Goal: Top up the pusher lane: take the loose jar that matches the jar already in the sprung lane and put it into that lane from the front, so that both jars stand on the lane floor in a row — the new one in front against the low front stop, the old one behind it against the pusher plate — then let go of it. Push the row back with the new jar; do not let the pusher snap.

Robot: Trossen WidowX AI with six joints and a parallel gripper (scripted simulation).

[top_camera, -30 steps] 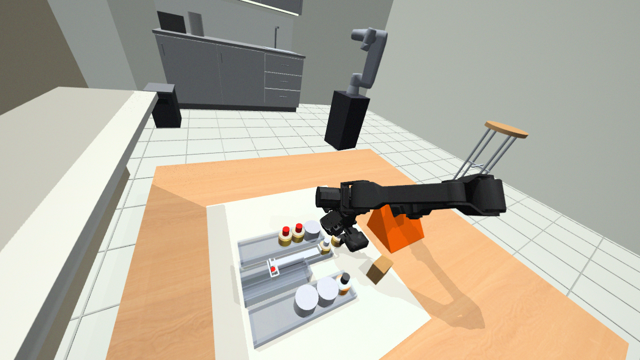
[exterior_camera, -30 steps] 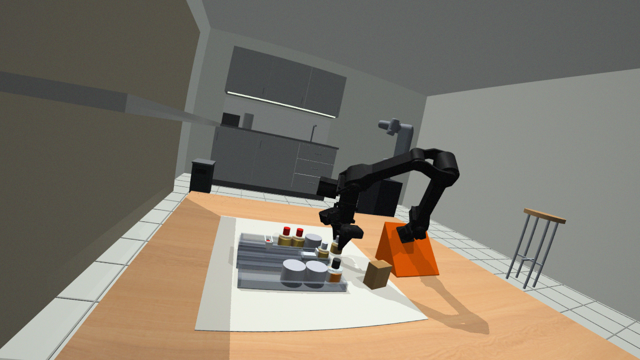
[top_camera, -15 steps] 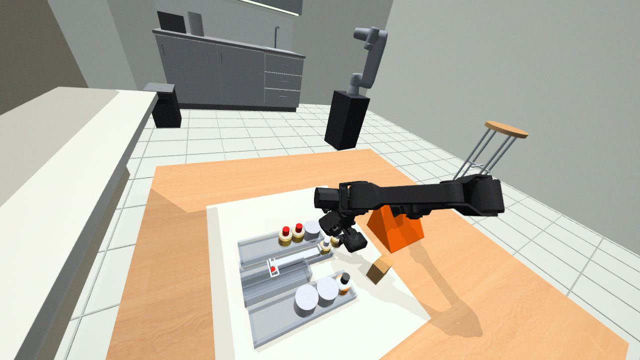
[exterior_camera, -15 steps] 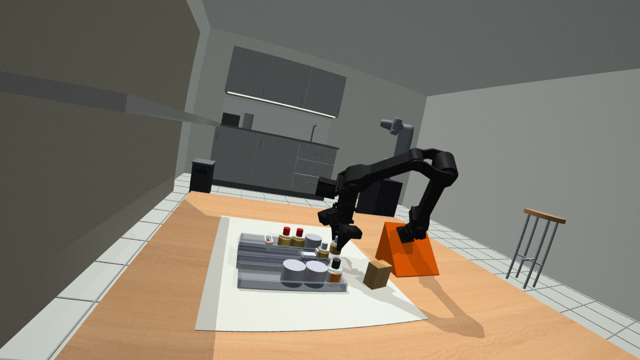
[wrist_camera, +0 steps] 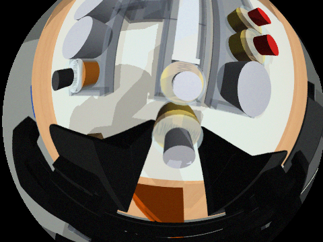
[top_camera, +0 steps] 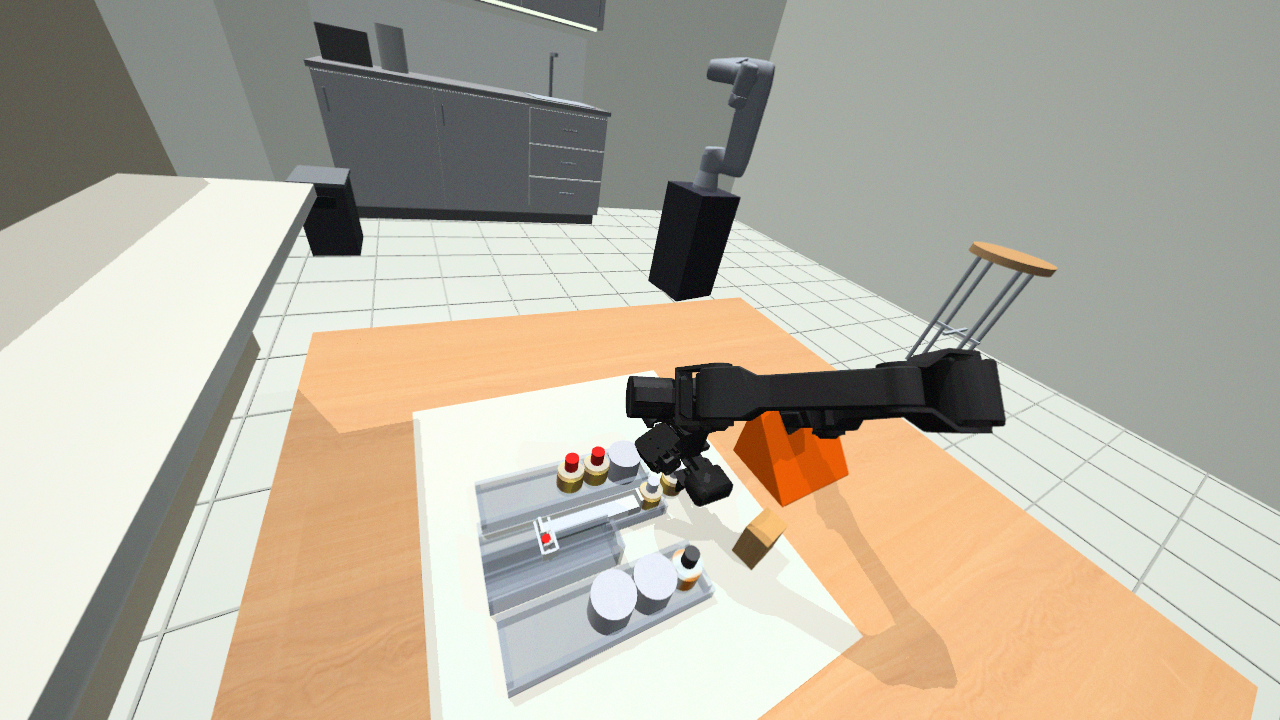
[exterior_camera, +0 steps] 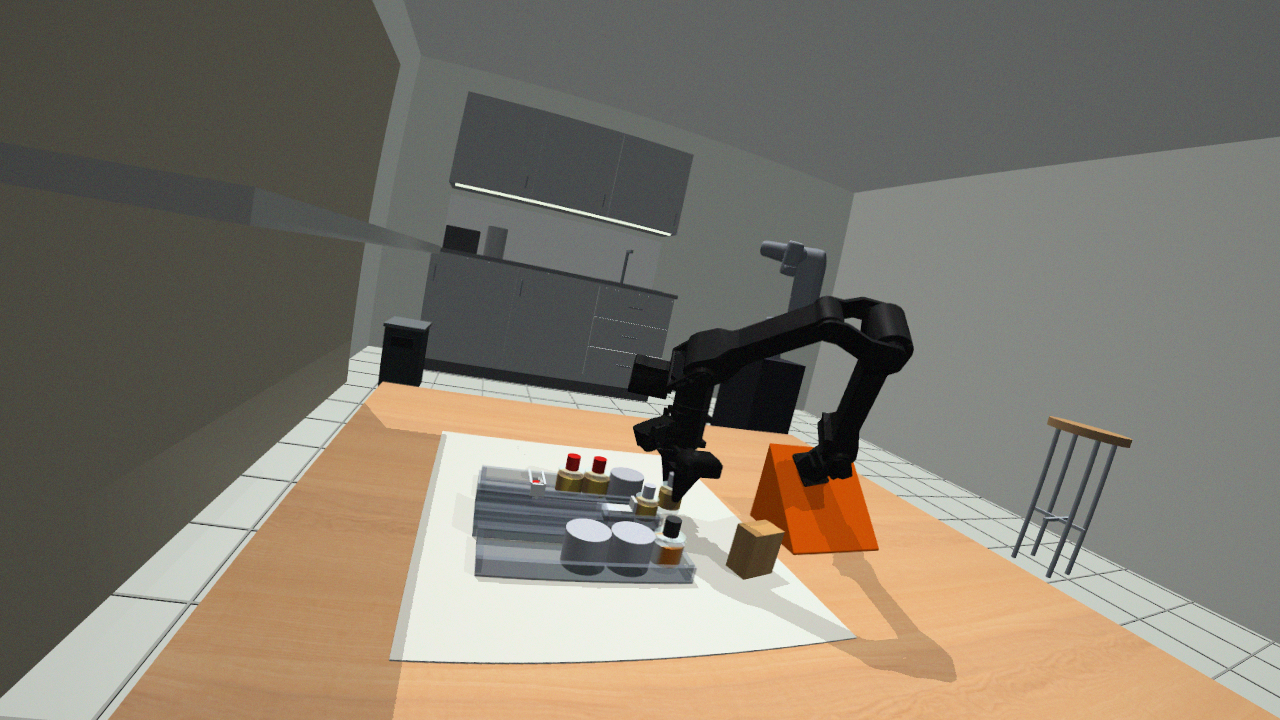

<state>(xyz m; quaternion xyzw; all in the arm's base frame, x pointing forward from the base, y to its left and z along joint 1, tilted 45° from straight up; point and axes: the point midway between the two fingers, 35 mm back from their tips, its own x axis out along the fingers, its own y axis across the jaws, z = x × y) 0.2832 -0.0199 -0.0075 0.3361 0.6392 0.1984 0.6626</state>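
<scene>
My gripper tip is now 19 cm short of the sprung lane, 1 cm to the left of it and 3 cm above it. Round my gripper tip: brown box 7 cm behind, 14 cm to the left, 2 cm below; then red mark 23 cm ahead, 2 cm above.
</scene>
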